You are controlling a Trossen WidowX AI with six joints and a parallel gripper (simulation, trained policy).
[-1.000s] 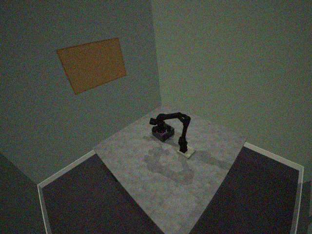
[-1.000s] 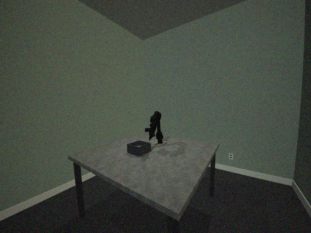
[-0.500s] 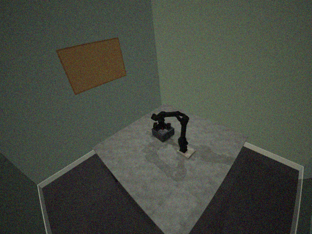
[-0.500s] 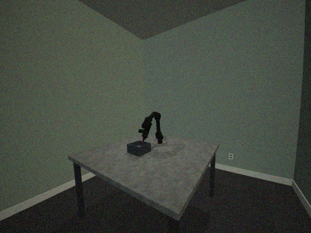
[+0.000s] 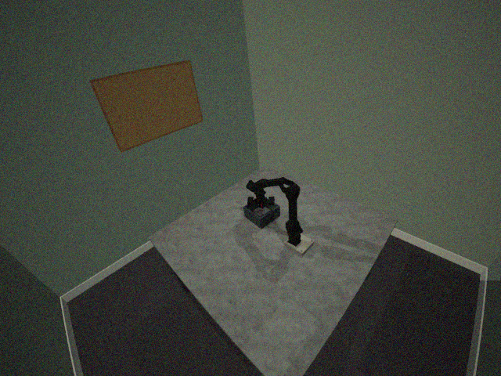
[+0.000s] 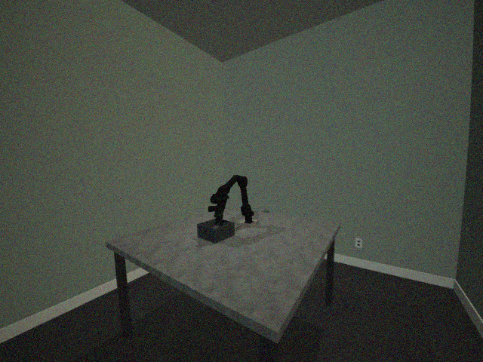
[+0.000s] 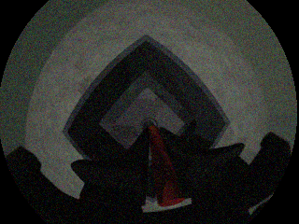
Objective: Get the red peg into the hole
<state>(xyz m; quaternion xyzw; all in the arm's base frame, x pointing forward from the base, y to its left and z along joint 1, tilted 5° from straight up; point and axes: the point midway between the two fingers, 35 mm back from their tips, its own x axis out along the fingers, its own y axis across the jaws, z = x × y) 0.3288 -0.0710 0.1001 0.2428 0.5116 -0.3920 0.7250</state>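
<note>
Now: the red peg 10 mm behind my gripper tip, 10 mm to the left of it and 30 mm above it. The rest, counted from my gripper tip: dark box: 60 mm below.
</note>
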